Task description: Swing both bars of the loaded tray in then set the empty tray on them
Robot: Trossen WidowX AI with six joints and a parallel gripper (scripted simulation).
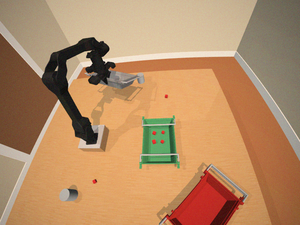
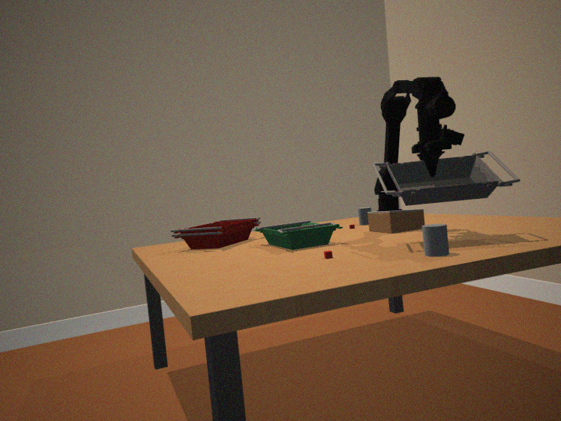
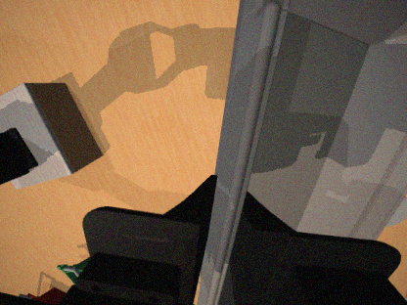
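Right now the grey tray is 3 cm ahead of my gripper tip and 7 cm to the left of it. The rest, counted from my gripper tip: red block: 7 cm behind, 53 cm to the right, 17 cm below.
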